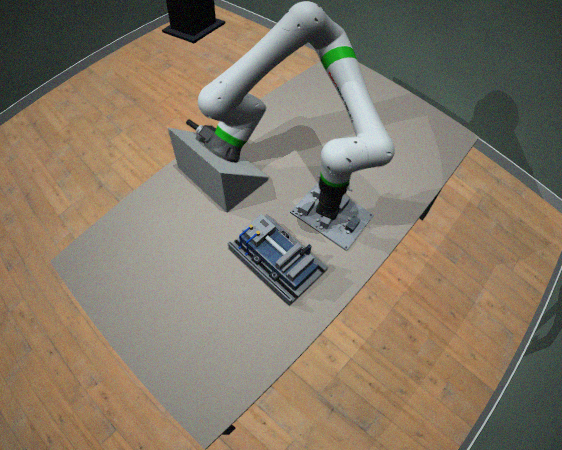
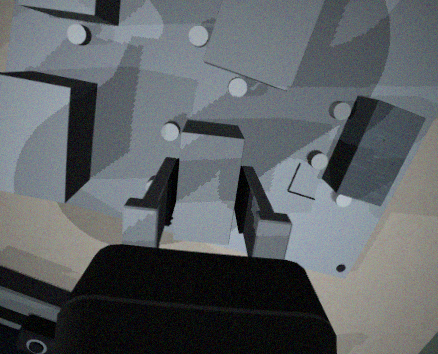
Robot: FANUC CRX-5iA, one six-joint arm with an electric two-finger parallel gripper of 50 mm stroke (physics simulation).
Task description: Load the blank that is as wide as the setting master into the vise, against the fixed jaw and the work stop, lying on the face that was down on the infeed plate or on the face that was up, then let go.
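Where they show: gripper, fingertip midpoint: [image 1: 327,217] [image 2: 207,181]; arm's base at its link origin: [image 1: 221,152].
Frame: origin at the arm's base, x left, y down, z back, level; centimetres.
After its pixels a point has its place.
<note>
My gripper [image 1: 328,215] @(x 3.8, y 8.3, z -45.9 cm) [image 2: 207,181] @(x 3.8, y 8.3, z -45.9 cm) points down at the infeed plate [image 1: 341,240] @(x -0.1, y 10.9, z -54.6 cm) [image 2: 320,245] @(x 0.1, y 11.0, z -55.1 cm) and is shut on a grey rectangular blank [image 1: 325,222] @(x 0.9, y 7.5, z -46.6 cm) [image 2: 212,155] @(x 5.5, y 7.4, z -45.7 cm), one finger on each long side. The blank is low over or on the plate, near the edge facing the vise; contact with the plate cannot be told. The vise [image 1: 272,250] @(x -19.9, y 5.8, z -38.3 cm), with a blue bed and grey jaws, stands beside the plate; a dark post, perhaps the work stop [image 1: 306,248] @(x -14.3, y 2.2, z -47.9 cm), is at its side. Which block is the setting master cannot be told.
Other blocks on the plate are a pale one [image 1: 305,206] @(x 2.3, y 7.4, z -37.1 cm) [image 2: 32,135] @(x 4.2, y 7.4, z -37.0 cm), a darker one [image 1: 352,224] @(x 6.6, y 8.5, z -54.9 cm) [image 2: 382,150] @(x 7.9, y 8.5, z -54.7 cm) and a broad one [image 2: 265,40] @(x 11.2, y 7.4, z -46.6 cm). Several round pins [image 2: 238,87] @(x 8.8, y 10.2, z -46.3 cm) stand between them. The arm's grey wedge base [image 1: 197,167] @(x -12.1, y -2.5, z 0.8 cm) is behind the vise.
</note>
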